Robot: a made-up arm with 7 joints.
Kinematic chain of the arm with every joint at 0, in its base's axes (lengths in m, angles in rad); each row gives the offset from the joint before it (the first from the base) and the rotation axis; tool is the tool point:
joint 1: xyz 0 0 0.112 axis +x
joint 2: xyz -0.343 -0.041 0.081 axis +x
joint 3: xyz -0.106 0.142 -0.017 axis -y
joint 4: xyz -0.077 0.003 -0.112 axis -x
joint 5: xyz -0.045 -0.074 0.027 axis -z
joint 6: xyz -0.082 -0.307 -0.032 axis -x
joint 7: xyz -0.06 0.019 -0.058 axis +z
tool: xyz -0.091 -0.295 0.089
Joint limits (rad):
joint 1: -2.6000..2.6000
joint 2: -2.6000..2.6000
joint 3: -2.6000..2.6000
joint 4: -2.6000..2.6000
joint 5: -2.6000..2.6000
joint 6: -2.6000..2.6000
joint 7: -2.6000..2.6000
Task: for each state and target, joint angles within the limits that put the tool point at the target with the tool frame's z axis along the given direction. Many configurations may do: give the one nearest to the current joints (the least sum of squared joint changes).
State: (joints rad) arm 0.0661 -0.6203 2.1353 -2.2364 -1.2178 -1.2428 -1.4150
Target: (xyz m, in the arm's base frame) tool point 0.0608 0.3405 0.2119 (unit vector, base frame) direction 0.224 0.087 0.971
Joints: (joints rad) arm 0.1700 -0.6218 1.9933 -2.4325 -1.4178 -0.8451 -2.1349
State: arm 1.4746 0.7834 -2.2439 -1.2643 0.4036 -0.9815 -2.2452
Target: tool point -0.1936 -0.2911 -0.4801 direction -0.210 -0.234 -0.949
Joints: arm 1.8305 0.8493 -2.1740 -1.4535 0.7371 -1.4422 -1.8262
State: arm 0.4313 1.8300 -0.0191 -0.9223 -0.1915 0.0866 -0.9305
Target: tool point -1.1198 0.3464 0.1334 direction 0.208 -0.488 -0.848
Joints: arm 0.0765 1.6720 -0.3186 -1.1561 0.0003 0.3108 -0.7022
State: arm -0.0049 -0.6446 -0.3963 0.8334 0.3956 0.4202 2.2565
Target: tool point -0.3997 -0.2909 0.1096 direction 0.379 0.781 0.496
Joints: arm 0.6465 -0.5285 -0.7405 0.2907 0.0147 0.6959 1.7195
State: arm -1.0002 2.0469 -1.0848 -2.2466 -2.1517 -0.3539 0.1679
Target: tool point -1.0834 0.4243 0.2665 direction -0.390 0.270 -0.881
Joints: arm -1.2950 1.9529 -1.5669 -1.4715 -1.1134 -1.2825 -0.1418
